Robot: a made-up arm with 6 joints. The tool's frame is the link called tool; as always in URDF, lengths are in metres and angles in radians. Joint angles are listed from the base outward. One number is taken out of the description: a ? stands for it. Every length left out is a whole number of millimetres.
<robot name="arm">
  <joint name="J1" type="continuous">
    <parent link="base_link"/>
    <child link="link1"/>
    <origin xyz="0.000 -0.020 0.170" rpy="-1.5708 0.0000 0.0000"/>
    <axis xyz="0 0 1"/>
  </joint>
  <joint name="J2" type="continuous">
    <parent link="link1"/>
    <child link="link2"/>
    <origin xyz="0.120 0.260 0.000" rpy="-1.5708 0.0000 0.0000"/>
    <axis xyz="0 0 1"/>
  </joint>
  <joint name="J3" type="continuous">
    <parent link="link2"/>
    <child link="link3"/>
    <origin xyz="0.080 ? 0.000" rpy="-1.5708 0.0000 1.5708"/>
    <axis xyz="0 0 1"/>
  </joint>
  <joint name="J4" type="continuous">
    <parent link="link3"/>
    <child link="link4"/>
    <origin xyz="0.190 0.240 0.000" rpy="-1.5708 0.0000 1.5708"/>
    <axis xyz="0 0 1"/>
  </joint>
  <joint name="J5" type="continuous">
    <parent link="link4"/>
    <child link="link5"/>
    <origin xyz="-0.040 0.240 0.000" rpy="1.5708 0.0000 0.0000"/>
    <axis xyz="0 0 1"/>
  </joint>
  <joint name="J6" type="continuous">
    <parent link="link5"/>
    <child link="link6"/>
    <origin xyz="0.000 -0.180 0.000" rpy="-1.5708 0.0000 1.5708"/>
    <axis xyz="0 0 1"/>
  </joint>
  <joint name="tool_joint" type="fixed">
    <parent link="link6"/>
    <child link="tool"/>
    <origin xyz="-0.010 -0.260 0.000" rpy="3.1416 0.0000 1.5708"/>
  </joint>
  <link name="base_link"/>
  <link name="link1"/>
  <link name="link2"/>
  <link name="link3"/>
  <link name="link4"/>
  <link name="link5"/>
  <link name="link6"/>
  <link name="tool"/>
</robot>
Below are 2 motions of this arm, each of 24 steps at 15 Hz.
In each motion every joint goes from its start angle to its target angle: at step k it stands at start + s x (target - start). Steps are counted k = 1, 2, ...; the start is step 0. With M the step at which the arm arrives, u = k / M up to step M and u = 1 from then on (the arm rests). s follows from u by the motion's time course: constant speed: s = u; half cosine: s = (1 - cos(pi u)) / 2; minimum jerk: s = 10 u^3 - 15 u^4 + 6 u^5.
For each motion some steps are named. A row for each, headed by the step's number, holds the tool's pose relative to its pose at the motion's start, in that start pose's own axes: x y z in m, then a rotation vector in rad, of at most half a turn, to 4 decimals.
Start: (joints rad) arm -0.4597 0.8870 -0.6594 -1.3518 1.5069 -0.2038
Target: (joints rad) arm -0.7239 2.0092 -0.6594 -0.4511 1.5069 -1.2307
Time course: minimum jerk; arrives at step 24
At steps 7, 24:
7: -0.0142 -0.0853 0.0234 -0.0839 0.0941 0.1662
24: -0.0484 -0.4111 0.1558 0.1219 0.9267 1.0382

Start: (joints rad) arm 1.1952 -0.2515 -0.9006 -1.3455 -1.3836 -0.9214
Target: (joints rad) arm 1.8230 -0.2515 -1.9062 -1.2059 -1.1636 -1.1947
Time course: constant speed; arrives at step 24
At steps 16, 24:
16: -0.2207 0.4709 0.2973 -0.8042 -0.1388 -0.2630
24: -0.2514 0.7770 0.3053 -1.2202 -0.1573 -0.3544

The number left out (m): 0.020
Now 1 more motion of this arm.
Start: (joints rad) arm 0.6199 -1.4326 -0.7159 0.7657 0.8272 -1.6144
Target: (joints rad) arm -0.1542 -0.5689 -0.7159 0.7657 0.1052 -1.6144
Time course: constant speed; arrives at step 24
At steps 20, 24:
20: 0.1057 0.7049 -0.0398 -0.2994 -0.3469 -0.8964
24: 0.1758 0.7793 -0.0425 -0.4712 -0.3739 -1.0239

